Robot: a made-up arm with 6 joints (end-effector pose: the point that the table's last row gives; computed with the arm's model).
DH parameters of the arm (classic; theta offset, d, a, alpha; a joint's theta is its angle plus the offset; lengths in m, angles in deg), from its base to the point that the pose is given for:
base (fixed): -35.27 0 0.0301 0
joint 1: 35.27 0.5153 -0.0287 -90
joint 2: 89.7 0 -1.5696 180
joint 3: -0.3 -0.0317 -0.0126 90
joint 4: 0 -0.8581 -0.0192 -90
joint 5: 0 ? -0.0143 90
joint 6: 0 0.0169 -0.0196 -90
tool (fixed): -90 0.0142 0 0
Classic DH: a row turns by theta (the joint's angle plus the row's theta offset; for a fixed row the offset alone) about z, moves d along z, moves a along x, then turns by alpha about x.
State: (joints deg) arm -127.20 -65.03 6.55 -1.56 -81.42 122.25
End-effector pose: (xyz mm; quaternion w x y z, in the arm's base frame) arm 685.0 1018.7 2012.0 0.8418 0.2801 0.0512 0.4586
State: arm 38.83 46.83 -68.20 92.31 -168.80 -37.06
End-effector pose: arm 709.2 585.6 718.1 0.3872 -0.3533 0.6970 0.4893
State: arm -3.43 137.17 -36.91 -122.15 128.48 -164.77
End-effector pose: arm 192.1 73.0 -603.6 0.0962 0.4723 0.8066 -0.3422
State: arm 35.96 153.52 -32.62 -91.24 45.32 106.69
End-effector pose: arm -91.0 -86.7 -677.6 0.4572 0.6037 0.5545 0.3450
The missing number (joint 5, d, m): 0.1552
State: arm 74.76 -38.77 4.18 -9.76 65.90 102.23
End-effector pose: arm 14.1 -442.9 2301.4 0.2733 0.6260 0.5049 -0.5277
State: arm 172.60 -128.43 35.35 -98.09 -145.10 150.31
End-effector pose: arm 2062.6 -307.6 -104.6 0.2313 0.9286 0.1962 0.2138
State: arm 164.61 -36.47 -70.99 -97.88 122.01 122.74
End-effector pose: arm 329.6 -156.4 1192.6 0.3820 0.0172 0.2274 -0.8956
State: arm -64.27 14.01 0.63 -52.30 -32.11 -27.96
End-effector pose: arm 421.8 -1107.6 1747.3 0.2493 -0.2931 -0.9183 -0.0929
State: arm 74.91 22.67 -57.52 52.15 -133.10 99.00
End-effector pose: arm 282.2 788.3 1113.3 0.2761 0.4669 0.8265 -0.1505
